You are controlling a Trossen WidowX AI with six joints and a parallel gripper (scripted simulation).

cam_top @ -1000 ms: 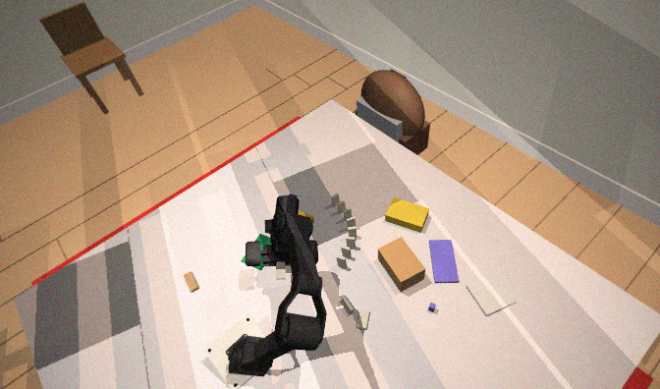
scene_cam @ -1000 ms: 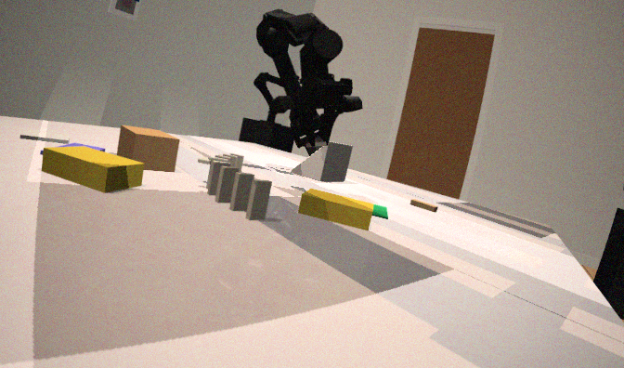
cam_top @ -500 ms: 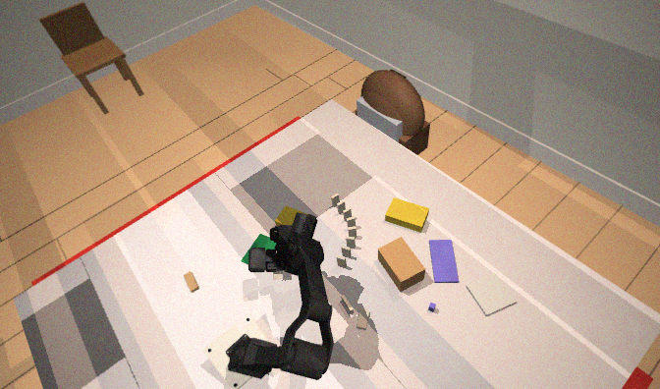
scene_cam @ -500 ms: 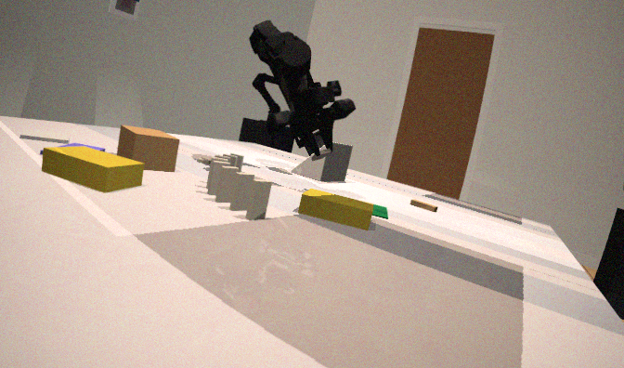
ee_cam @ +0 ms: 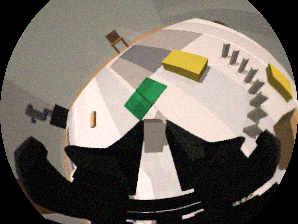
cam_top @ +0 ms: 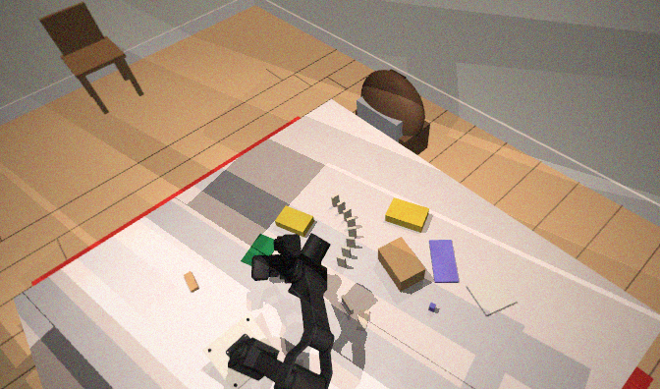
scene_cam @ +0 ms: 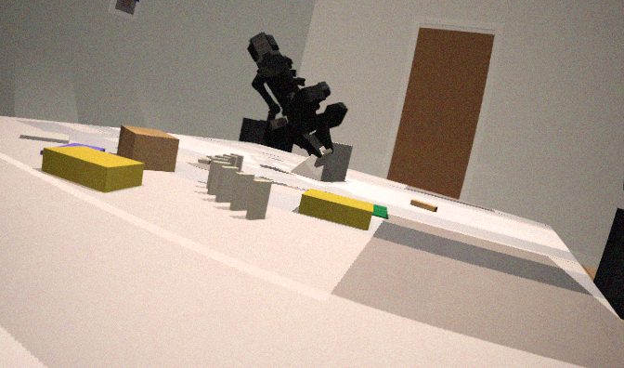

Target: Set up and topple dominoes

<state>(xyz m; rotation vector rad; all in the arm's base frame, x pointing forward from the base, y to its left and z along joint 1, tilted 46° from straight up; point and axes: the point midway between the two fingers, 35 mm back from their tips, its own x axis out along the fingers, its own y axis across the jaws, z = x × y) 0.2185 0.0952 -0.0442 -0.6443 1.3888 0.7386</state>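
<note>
Now: gripper tip 110 mm to the right of the green flat piece and 80 mm above it. The rest, counted from my gripper tip: brown box: 250 mm ahead, 240 mm to the right, 50 mm below; then small tan block: 210 mm behind, 180 mm to the left, 70 mm below; then tiny blue cube: 380 mm to the right, 220 mm ahead, 70 mm below.
</note>
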